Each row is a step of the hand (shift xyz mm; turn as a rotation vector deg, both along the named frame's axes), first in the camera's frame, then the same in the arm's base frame.
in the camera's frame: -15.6 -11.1 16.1 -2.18 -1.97 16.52
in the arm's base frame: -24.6 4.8 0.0 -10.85 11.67 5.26
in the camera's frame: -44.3 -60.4 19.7 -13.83 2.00 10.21
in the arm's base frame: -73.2 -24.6 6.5 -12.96 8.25 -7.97
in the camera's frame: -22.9 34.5 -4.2 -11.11 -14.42 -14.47
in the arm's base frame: 7.0 16.0 -37.8 -8.17 -21.04 -5.62
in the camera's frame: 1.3 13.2 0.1 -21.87 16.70 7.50
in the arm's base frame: 8.3 8.2 -6.2 -8.41 14.48 -23.09
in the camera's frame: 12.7 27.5 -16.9 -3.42 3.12 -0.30
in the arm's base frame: 32.5 4.4 -11.4 -0.28 1.41 -4.41
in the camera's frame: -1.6 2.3 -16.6 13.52 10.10 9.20
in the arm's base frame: 8.6 -11.8 -8.3 9.91 14.42 7.95
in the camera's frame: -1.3 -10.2 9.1 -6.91 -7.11 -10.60
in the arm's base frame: -11.3 0.9 7.8 -3.21 -13.21 -5.08
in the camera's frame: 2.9 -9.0 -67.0 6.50 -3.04 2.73
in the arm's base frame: 30.4 -58.1 -16.5 1.10 0.78 7.56
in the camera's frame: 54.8 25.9 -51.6 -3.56 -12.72 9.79
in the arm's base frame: 76.3 -20.8 9.1 -14.50 -0.30 7.74
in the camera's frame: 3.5 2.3 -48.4 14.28 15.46 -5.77
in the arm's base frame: 27.9 -36.5 -15.7 21.00 5.94 0.30
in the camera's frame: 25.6 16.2 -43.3 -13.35 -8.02 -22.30
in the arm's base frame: 47.6 -22.4 -4.8 -2.02 -23.47 -13.59
